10 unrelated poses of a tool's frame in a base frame.
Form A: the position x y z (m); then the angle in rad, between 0 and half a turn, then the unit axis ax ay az.
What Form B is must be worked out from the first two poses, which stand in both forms.
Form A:
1: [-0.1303 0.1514 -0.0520 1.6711 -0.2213 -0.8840 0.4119]
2: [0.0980 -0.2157 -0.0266 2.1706 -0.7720 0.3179 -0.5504]
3: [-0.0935 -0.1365 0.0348 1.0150 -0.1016 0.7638 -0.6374]
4: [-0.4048 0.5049 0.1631 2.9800 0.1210 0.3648 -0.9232]
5: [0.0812 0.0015 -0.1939 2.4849 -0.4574 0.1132 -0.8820]
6: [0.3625 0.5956 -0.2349 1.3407 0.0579 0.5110 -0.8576]
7: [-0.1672 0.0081 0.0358 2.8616 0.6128 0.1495 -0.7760]
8: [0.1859 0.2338 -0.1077 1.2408 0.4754 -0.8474 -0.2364]
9: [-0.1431 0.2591 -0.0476 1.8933 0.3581 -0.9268 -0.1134]
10: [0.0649 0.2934 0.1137 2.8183 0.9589 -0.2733 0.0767]
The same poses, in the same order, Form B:
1: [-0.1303 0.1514 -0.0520 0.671 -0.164 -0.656 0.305]
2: [0.0980 -0.2157 -0.0266 0.467 -0.683 0.281 -0.487]
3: [-0.0935 -0.1365 0.0348 0.874 -0.049 0.371 -0.310]
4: [-0.4048 0.5049 0.1631 0.081 0.121 0.364 -0.920]
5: [0.0812 0.0015 -0.1939 0.322 -0.433 0.107 -0.835]
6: [0.3625 0.5956 -0.2349 0.784 0.036 0.317 -0.533]
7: [-0.1672 0.0081 0.0358 0.140 0.607 0.148 -0.768]
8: [0.1859 0.2338 -0.1077 0.814 0.276 -0.493 -0.137]
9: [-0.1431 0.2591 -0.0476 0.584 0.291 -0.752 -0.092]
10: [0.0649 0.2934 0.1137 0.161 0.946 -0.270 0.076]
